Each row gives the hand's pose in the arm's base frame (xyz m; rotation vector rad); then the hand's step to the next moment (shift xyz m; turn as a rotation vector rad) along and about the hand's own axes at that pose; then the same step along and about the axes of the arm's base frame.
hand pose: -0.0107 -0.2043 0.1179 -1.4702 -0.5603 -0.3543
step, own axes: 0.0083 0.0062 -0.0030 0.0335 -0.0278 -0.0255
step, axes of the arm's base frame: 0.0107 -0.0015 -0.0006 0.0159 -0.0239 0.0415
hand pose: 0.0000 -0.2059 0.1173 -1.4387 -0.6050 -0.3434
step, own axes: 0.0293 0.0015 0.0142 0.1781 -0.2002 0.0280
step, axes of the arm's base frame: 0.0219 0.0181 0.0160 0.0253 0.0276 0.2668
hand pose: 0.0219 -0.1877 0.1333 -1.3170 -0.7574 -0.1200
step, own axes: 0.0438 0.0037 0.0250 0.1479 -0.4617 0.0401
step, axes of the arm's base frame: 0.0242 0.0380 0.0228 -0.1304 -0.0453 0.4665
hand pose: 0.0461 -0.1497 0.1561 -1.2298 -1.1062 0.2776
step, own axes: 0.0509 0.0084 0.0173 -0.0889 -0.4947 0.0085
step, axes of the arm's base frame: 0.0143 0.0493 0.0181 -0.2334 -0.2425 0.3734
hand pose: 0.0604 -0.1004 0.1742 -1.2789 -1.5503 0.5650
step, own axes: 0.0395 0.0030 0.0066 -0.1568 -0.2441 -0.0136
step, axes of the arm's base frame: -0.0019 0.0387 0.0107 -0.1068 -0.2271 0.1461
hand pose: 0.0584 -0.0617 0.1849 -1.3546 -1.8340 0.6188
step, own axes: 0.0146 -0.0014 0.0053 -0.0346 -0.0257 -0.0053
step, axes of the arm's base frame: -0.0072 0.0137 0.0021 -0.0054 -0.0412 0.0125
